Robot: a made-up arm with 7 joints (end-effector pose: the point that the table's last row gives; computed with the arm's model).
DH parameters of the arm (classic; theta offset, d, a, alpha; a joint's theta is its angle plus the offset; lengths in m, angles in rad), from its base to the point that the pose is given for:
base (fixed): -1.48 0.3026 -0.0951 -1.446
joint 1: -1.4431 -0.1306 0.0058 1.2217
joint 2: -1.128 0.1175 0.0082 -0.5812
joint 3: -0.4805 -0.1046 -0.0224 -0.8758
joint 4: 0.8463 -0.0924 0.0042 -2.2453
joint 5: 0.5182 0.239 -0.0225 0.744
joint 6: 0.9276 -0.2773 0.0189 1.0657
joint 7: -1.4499 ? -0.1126 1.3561
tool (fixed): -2.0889 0.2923 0 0
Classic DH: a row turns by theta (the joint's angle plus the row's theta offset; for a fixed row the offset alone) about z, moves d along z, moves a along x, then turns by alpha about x.
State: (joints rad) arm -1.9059 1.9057 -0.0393 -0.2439 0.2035 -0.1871 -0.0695
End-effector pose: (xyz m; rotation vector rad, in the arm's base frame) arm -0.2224 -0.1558 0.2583 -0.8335 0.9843 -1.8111
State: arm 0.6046 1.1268 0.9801 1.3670 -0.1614 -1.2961 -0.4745
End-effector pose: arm -0.5266 0.1304 0.6631 -0.1935 -0.7285 -2.8685
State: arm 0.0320 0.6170 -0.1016 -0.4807 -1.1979 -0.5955 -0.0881
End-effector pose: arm -0.2206 0.2753 -0.1328 -0.0396 2.0503 0.4055
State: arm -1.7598 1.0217 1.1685 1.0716 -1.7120 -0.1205 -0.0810
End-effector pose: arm -0.4313 0.3146 0.2420 0.5062 2.0416 1.8733
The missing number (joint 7, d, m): -0.1127
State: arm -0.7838 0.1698 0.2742 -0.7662 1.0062 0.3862 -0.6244
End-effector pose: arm -0.2208 -0.0324 0.3806 -0.2906 -1.2341 -0.7419
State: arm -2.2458 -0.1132 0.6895 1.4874 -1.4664 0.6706 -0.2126
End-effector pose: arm -0.2902 -0.0396 0.2242 -0.5600 2.6890 0.7578
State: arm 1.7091 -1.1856 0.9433 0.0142 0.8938 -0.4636 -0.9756
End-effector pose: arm 0.2806 0.1945 0.2048 2.7817 0.1542 0.2488
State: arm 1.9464 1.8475 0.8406 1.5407 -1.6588 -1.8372 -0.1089
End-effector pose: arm -0.6173 -0.2220 0.1515 0.0962 -2.3654 1.0562
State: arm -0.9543 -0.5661 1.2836 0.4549 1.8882 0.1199 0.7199
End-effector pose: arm -0.0985 0.2076 0.3603 -0.5873 -1.0393 -0.3124
